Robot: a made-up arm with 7 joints.
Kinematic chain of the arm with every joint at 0, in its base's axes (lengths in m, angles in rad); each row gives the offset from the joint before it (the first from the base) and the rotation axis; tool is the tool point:
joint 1: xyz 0 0 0.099 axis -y
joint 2: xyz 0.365 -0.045 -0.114 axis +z
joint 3: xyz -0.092 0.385 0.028 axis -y
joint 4: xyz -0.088 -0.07 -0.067 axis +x
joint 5: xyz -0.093 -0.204 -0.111 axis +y
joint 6: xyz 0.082 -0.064 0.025 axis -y
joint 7: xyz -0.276 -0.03 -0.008 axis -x
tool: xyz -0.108 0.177 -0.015
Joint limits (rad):
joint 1: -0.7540..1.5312
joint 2: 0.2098..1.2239
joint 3: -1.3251..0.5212
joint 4: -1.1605..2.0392
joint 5: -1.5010..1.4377
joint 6: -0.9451..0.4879
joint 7: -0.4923..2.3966
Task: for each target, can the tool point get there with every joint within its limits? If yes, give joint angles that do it. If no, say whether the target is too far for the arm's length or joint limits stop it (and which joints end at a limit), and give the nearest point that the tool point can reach.
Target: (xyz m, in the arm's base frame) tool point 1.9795 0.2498 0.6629
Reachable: no: too far | nearest point 0.8361 0.2309 0.3372 | short by 1.189 m
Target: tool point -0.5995 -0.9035 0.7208
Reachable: no: joint limits stop it (at a limit: joint 1, joint 2, joint 5, joint 6, joint 7) | nearest point -0.3648 -0.5660 0.4312 | short by 0.503 m
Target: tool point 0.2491 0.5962 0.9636
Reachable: no: joint limits stop it (at a limit: joint 2, joint 3, joint 4, joint 6, joint 7) | nearest point 0.1674 0.3676 0.6801 | short by 0.373 m
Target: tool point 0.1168 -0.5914 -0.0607
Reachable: yes | joints -0.2304 1.1049 -0.1892 0.3445 0.3785 -0.4789 1.9021
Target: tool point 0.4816 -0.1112 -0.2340
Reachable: yes | joints 1.2804 0.6068 0.1472 1.7228 0.3019 -0.6875 1.6566
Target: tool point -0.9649 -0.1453 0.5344
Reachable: no: joint limits stop it (at a limit: joint 1, joint 4, joint 5, joint 6, joint 7) | nearest point -0.6574 -0.1195 0.3477 | short by 0.361 m
